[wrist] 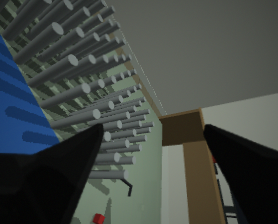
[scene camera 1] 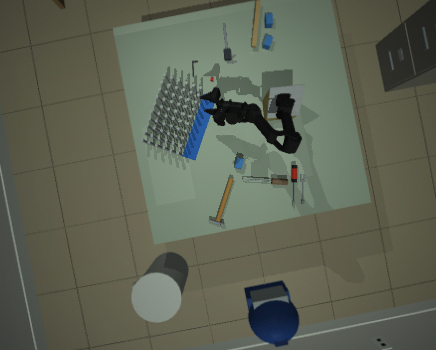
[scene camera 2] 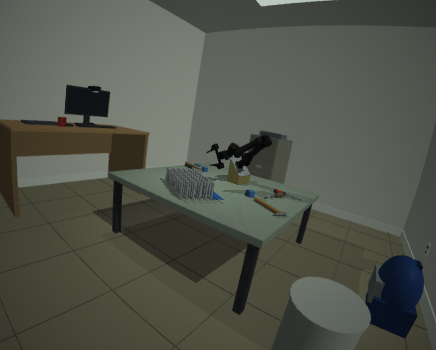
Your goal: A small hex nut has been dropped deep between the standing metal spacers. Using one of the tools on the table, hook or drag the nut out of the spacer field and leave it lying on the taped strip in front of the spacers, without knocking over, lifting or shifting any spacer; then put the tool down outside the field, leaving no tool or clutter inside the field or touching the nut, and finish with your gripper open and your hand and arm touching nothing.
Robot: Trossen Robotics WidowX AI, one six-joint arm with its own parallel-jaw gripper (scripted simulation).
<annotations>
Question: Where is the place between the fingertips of my gripper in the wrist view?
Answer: At 153, 128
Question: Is my gripper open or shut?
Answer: Open.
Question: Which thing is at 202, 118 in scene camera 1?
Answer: A blue taped strip.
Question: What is my gripper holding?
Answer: Nothing.
</annotations>
